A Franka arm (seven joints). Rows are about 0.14 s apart.
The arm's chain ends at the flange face. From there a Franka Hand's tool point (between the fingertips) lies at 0.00 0.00 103.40 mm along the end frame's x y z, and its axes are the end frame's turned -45 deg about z.
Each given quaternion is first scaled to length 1.
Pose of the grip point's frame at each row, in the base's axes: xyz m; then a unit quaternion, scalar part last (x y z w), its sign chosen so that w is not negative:
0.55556, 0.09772, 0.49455, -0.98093, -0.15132, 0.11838, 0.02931
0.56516, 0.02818, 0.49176, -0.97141, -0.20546, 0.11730, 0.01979
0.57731, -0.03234, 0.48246, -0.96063, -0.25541, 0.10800, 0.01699
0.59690, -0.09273, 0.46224, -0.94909, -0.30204, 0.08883, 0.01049
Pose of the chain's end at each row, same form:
0.58049, 0.09548, 0.59487, 0.96417, -0.23558, -0.12059, 0.01822
0.58956, 0.02919, 0.59223, 0.97609, -0.18192, -0.11594, 0.02661
0.59966, -0.03001, 0.58339, 0.98525, -0.13165, -0.10628, 0.02563
0.61499, -0.08924, 0.56399, 0.99243, -0.08415, -0.08608, 0.02430

